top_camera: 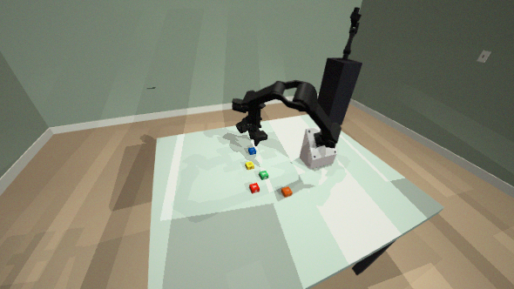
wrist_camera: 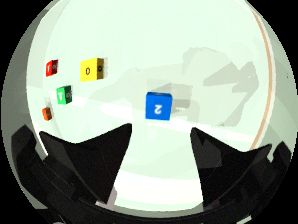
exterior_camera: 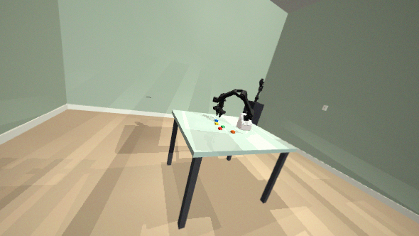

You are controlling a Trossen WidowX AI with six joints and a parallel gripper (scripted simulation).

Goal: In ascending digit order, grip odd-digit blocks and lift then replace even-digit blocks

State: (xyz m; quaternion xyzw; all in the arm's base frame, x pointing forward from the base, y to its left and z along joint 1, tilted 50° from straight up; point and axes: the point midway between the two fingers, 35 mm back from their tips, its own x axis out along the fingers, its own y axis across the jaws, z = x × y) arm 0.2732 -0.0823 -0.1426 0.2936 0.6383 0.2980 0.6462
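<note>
Right now the blue block is 1 cm ahead of my gripper tip and 5 cm below it. From my gripper tip the other things lie so: yellow block 6 cm ahead, 10 cm to the left, 5 cm below; green block 2 cm ahead, 18 cm to the left, 5 cm below; red block 9 cm ahead, 24 cm to the left, 5 cm below.
</note>
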